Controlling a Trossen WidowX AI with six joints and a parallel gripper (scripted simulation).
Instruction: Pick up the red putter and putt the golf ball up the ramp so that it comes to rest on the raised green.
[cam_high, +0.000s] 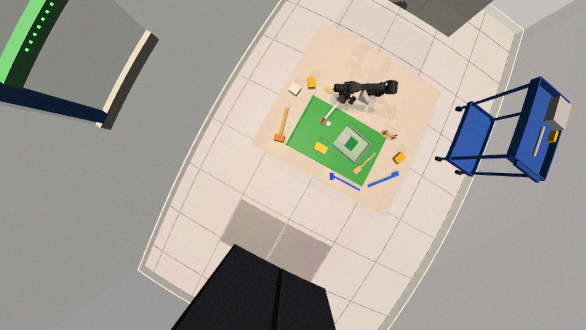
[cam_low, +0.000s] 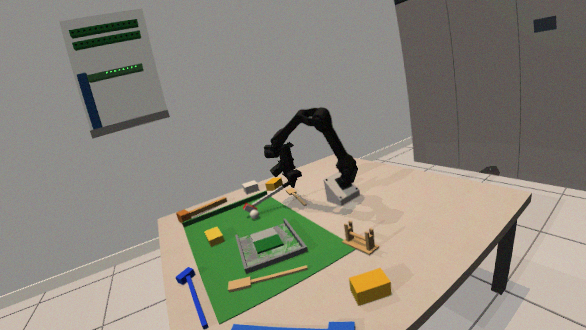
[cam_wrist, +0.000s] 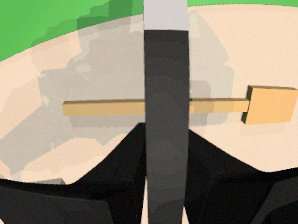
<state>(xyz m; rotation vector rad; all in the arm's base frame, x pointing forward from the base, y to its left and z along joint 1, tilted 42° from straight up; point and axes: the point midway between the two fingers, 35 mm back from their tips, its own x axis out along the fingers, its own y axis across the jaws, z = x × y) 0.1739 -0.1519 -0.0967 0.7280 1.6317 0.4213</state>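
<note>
The red putter lies 120 mm ahead of my gripper tip, 20 mm to the right of it and 10 mm below it. Also, from my gripper tip: white golf ball: 220 mm ahead, 50 mm below; white block: 380 mm to the right, 80 mm ahead, 50 mm below; wooden stand: 510 mm to the left, 60 mm ahead, 40 mm below.
</note>
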